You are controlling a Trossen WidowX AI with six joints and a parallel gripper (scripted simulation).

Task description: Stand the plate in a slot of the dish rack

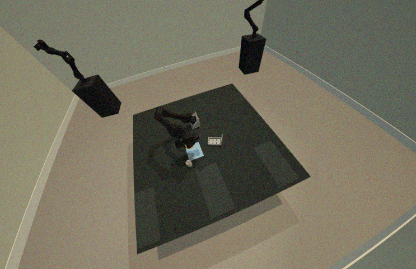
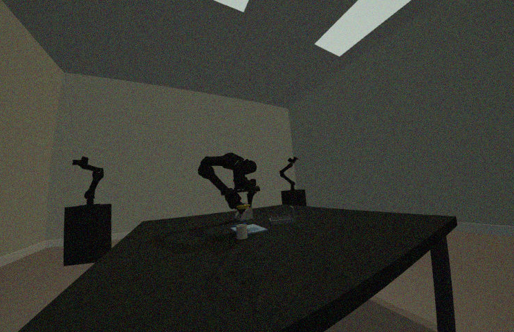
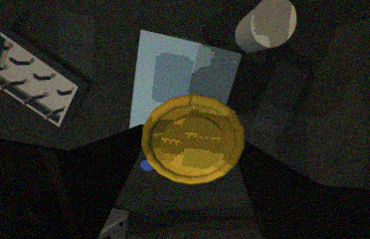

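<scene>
The light grey dish rack is 30 mm behind my gripper tip, 220 mm to the left of it and 80 mm below it. The rest, counted from my gripper tip: light blue mat (20 mm to the left, 100 mm below); white cup (110 mm ahead, 40 mm to the right, 80 mm below); yellow plate (10 mm above).
</scene>
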